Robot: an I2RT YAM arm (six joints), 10 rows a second.
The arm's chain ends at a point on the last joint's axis. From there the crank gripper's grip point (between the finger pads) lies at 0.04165 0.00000 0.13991 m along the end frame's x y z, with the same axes.
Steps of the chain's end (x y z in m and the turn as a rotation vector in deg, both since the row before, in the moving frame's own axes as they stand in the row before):
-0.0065, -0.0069, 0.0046, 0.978, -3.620, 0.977
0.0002, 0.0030, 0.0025, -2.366, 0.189, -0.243
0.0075, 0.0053, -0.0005, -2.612, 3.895, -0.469
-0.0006, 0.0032, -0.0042, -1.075, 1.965, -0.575
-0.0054, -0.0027, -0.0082, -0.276, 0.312, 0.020
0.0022, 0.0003, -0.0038, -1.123, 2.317, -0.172
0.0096, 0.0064, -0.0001, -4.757, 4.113, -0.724
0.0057, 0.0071, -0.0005, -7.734, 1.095, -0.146
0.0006, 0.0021, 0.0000, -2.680, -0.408, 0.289
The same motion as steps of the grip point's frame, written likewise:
-0.0154, -0.0087, 0.0069, 0.978, -3.620, 0.977
0.0007, 0.0086, 0.0022, -2.366, 0.189, -0.243
0.0169, 0.0112, -0.0038, -2.612, 3.895, -0.469
0.0042, 0.0054, -0.0057, -1.075, 1.965, -0.575
-0.0046, -0.0020, -0.0084, -0.276, 0.312, 0.020
0.0078, 0.0029, -0.0056, -1.123, 2.317, -0.172
0.0196, 0.0173, -0.0039, -4.757, 4.113, -0.724
0.0084, 0.0258, -0.0026, -7.734, 1.095, -0.146
-0.0004, 0.0089, 0.0001, -2.680, -0.408, 0.289

